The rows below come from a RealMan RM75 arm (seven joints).
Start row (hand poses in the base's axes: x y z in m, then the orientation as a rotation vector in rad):
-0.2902 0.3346 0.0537 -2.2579 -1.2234 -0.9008
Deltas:
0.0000 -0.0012 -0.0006 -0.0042 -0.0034 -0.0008
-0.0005 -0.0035 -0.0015 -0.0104 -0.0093 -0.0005
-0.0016 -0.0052 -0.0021 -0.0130 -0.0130 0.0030
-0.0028 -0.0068 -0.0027 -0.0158 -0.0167 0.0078
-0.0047 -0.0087 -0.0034 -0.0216 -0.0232 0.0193
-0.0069 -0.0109 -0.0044 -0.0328 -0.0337 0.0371
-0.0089 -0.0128 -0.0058 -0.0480 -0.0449 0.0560
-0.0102 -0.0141 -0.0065 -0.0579 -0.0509 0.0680
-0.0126 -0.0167 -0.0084 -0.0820 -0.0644 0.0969
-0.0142 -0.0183 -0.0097 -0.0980 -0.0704 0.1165
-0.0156 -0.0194 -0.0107 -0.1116 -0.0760 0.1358
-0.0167 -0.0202 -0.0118 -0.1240 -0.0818 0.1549
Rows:
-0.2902 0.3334 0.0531 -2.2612 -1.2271 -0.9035
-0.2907 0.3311 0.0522 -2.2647 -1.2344 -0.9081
-0.2918 0.3294 0.0516 -2.2631 -1.2414 -0.9103
-0.2930 0.3278 0.0510 -2.2607 -1.2500 -0.9120
-0.2949 0.3259 0.0503 -2.2545 -1.2687 -0.9133
-0.2971 0.3237 0.0493 -2.2463 -1.2996 -0.9148
-0.2991 0.3218 0.0479 -2.2398 -1.3347 -0.9151
-0.3004 0.3205 0.0472 -2.2358 -1.3567 -0.9136
-0.3028 0.3179 0.0453 -2.2262 -1.4095 -0.9086
-0.3044 0.3163 0.0440 -2.2196 -1.4436 -0.9013
-0.3058 0.3152 0.0430 -2.2112 -1.4754 -0.8945
-0.3069 0.3144 0.0419 -2.2018 -1.5061 -0.8884

